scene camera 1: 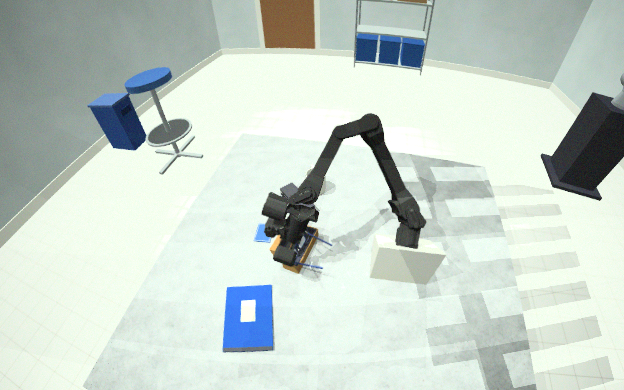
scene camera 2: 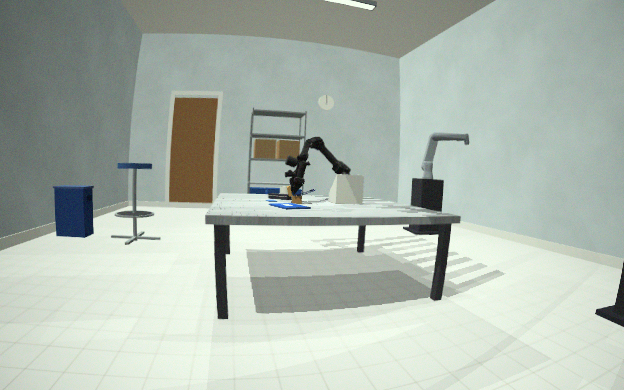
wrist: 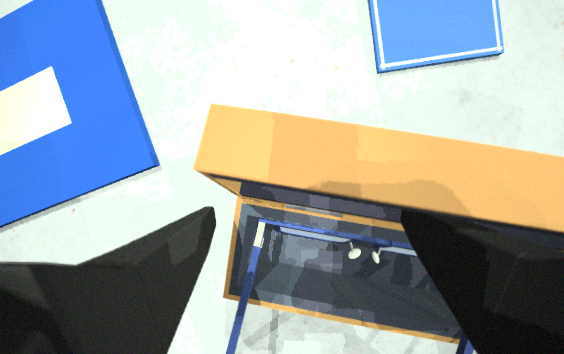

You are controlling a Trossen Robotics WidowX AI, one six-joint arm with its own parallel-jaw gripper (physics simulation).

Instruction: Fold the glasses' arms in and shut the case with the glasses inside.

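Frame: origin at the arm's base, x left, y back, z up, level; centimetres.
Where they show: gripper, fingertip midpoint: (scene camera 1: 286, 250) (scene camera 2: 292, 193) (wrist: 307, 213); arm's base, link origin: (scene camera 1: 407, 245) (scene camera 2: 346, 181).
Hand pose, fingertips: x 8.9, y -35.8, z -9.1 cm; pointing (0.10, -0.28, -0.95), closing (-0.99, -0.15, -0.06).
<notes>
Things, the pixels of their top centre, and the offset from my fingertips. "spot": a spot on its surface instead.
- orange glasses case, surface spot: (wrist: 350, 322) spot: dx -3.2, dy +5.8, dz -1.1 cm
- blue glasses, surface spot: (wrist: 310, 229) spot: dx -0.4, dy +1.2, dz -1.6 cm
- blue book, top centre: (wrist: 4, 121) (scene camera 1: 247, 316) (scene camera 2: 289, 205) dx +23.8, dy -2.5, dz -4.8 cm
- small blue card, top centre: (wrist: 435, 15) (scene camera 1: 264, 232) dx -6.7, dy -13.0, dz -5.1 cm
- dark object, top centre: (scene camera 1: 296, 196) (scene camera 2: 280, 193) dx -25.0, dy -7.7, dz -2.1 cm
The orange glasses case (scene camera 1: 292, 268) (scene camera 2: 296, 200) (wrist: 350, 322) is open on the table, its lid (wrist: 310, 145) raised along the long side. The blue glasses (wrist: 310, 229) lie with their front in the case along the hinge side. Both arms are unfolded and stick out over the opposite rim; one arm (scene camera 1: 321, 241) (wrist: 244, 297) and the other arm (scene camera 1: 314, 267) (wrist: 465, 346) show. My gripper (scene camera 1: 295, 246) (scene camera 2: 296, 192) (wrist: 307, 213) is open and empty, low over the case. In the wrist view, the left finger appears beside the case's end; the right finger covers part of the lid and glasses.
A blue book (scene camera 1: 235, 320) (wrist: 107, 120) with a white label lies near the case. A small blue card (scene camera 1: 261, 233) (wrist: 437, 30) lies behind the lid. The cream base block (scene camera 1: 405, 265) (scene camera 2: 350, 190) carries the arm. A dark object (scene camera 1: 290, 190) sits partly behind the wrist.
</notes>
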